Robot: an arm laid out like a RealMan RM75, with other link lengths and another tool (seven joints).
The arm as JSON. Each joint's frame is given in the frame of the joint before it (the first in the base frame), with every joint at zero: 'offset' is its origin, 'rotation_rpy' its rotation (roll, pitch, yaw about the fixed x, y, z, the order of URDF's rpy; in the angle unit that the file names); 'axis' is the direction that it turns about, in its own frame. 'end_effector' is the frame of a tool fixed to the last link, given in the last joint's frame.
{
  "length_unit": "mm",
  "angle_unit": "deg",
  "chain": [
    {
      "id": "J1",
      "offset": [
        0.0,
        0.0,
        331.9
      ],
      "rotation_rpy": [
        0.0,
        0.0,
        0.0
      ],
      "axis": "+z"
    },
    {
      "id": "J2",
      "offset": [
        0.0,
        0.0,
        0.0
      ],
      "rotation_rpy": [
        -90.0,
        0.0,
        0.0
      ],
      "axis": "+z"
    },
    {
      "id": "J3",
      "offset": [
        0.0,
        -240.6,
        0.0
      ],
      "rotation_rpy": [
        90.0,
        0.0,
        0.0
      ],
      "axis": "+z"
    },
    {
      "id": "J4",
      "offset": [
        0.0,
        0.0,
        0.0
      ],
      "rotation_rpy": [
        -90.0,
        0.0,
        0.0
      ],
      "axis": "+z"
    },
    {
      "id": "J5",
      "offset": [
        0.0,
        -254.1,
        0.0
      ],
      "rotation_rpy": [
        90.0,
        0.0,
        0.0
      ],
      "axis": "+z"
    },
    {
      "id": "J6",
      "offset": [
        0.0,
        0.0,
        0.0
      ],
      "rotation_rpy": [
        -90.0,
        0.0,
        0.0
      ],
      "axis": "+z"
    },
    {
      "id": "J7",
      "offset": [
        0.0,
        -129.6,
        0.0
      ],
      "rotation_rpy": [
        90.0,
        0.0,
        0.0
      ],
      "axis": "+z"
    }
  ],
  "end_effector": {
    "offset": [
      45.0,
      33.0,
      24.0
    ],
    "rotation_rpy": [
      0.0,
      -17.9,
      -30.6
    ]
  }
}
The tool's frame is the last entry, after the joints.
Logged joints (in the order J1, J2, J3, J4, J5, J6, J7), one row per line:
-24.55 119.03 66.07 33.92 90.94 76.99 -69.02
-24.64 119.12 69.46 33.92 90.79 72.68 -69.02
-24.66 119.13 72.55 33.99 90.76 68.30 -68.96
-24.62 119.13 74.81 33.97 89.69 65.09 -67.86
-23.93 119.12 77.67 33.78 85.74 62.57 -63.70
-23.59 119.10 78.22 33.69 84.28 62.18 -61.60
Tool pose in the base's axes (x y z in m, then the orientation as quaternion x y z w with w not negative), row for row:
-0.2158 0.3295 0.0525 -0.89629 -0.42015 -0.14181 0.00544
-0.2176 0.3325 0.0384 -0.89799 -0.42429 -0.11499 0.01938
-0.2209 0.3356 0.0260 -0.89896 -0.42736 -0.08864 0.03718
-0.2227 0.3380 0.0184 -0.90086 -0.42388 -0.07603 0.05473
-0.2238 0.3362 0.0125 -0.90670 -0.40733 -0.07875 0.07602
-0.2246 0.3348 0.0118 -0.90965 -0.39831 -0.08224 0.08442
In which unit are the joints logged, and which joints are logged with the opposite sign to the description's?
The joints are logged in degrees. Opposite sign: J2.
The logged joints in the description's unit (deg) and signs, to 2 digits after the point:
-24.55 -119.03 66.07 33.92 90.94 76.99 -69.02
-24.64 -119.12 69.46 33.92 90.79 72.68 -69.02
-24.66 -119.13 72.55 33.99 90.76 68.30 -68.96
-24.62 -119.13 74.81 33.97 89.69 65.09 -67.86
-23.93 -119.12 77.67 33.78 85.74 62.57 -63.70
-23.59 -119.10 78.22 33.69 84.28 62.18 -61.60

